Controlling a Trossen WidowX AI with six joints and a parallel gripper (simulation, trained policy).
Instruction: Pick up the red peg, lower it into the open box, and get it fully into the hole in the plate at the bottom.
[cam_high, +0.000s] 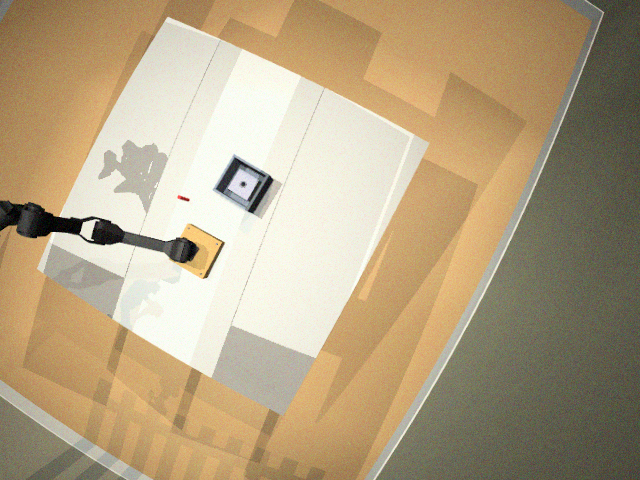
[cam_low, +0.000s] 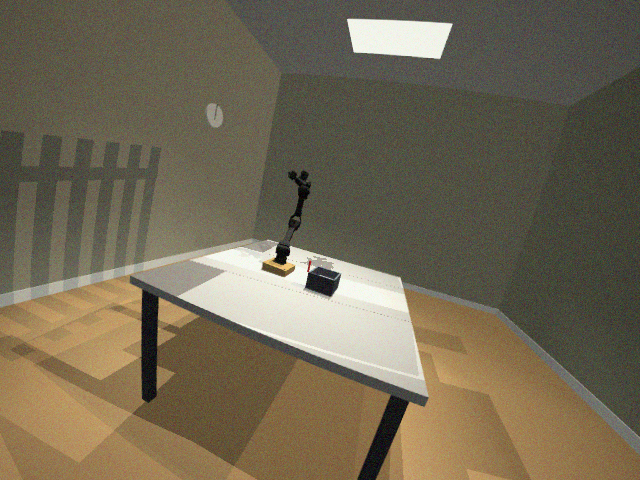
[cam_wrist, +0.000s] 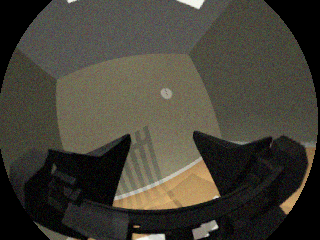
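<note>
My gripper tip is now 60 cm above the red peg, 38 cm short of it and 17 cm to the left of it. The rest, counted from my gripper tip: dark box 62 cm below, 56 cm ahead, 35 cm to the right; then plate 60 cm below, 56 cm ahead, 35 cm to the right.
</note>
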